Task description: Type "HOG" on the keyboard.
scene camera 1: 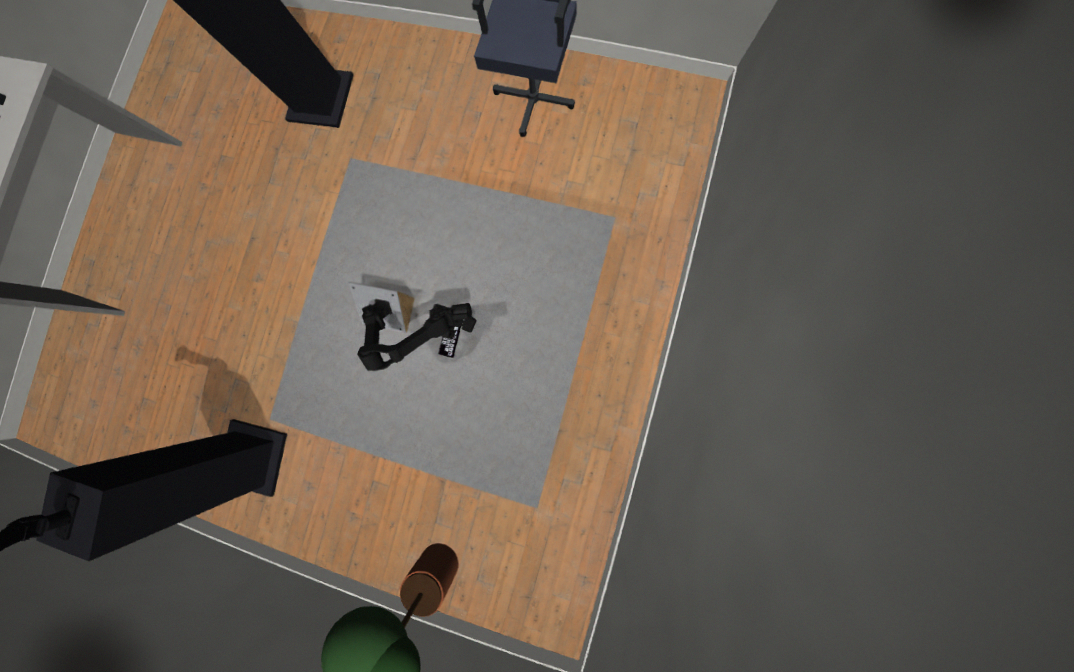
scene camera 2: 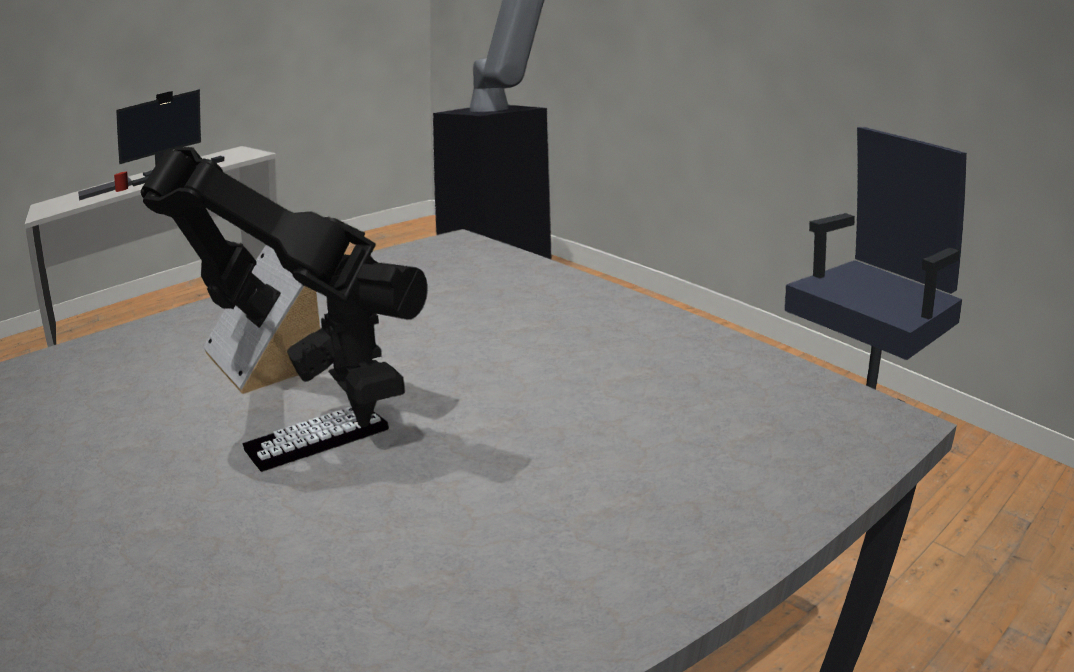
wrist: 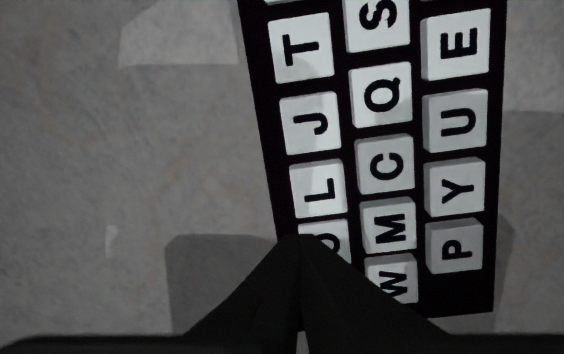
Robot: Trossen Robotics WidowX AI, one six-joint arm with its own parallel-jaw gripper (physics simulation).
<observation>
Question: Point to a black keyboard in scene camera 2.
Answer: At 341, 427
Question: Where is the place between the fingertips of my gripper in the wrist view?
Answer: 298, 247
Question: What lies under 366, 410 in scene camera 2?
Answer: My gripper.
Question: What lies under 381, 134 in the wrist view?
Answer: A black keyboard.
</observation>
